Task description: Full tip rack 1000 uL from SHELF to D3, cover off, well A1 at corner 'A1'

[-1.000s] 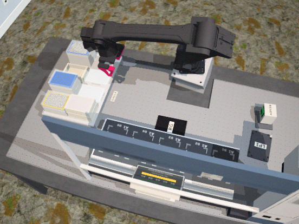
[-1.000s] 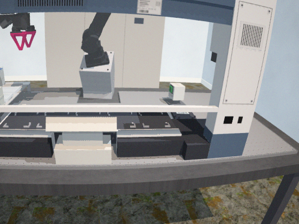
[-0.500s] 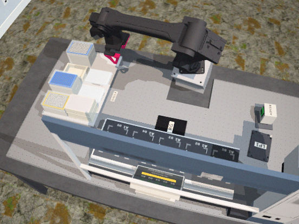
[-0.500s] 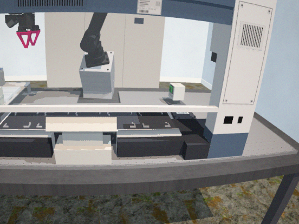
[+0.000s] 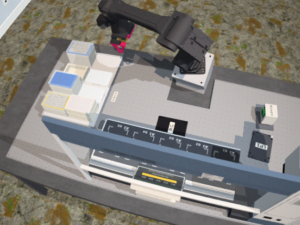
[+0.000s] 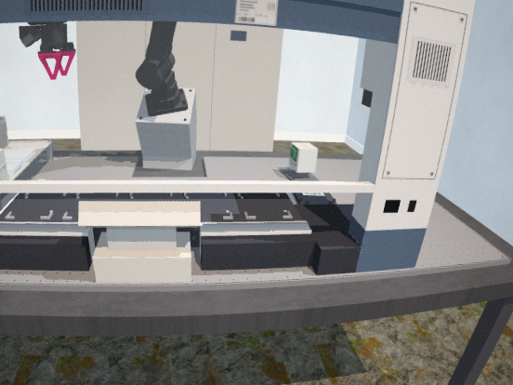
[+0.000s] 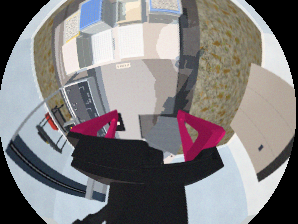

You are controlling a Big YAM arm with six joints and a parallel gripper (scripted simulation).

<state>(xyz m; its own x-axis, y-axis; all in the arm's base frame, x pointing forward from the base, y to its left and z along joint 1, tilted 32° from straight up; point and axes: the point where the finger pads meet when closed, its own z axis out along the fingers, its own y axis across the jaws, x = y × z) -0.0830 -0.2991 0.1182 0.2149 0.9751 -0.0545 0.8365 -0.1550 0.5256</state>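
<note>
Now: hand 26 cm to the left of the blue-framed tip rack, 17 cm above it and 12 cm past it. Also, from my hand: pale sealed block: 23 cm ahead, 20 cm to the right, 17 cm below; shelf: 24 cm to the right, 24 cm below, 6 cm ahead; clear flat piece: 22 cm below, 18 cm to the right, 13 cm ahead.
</note>
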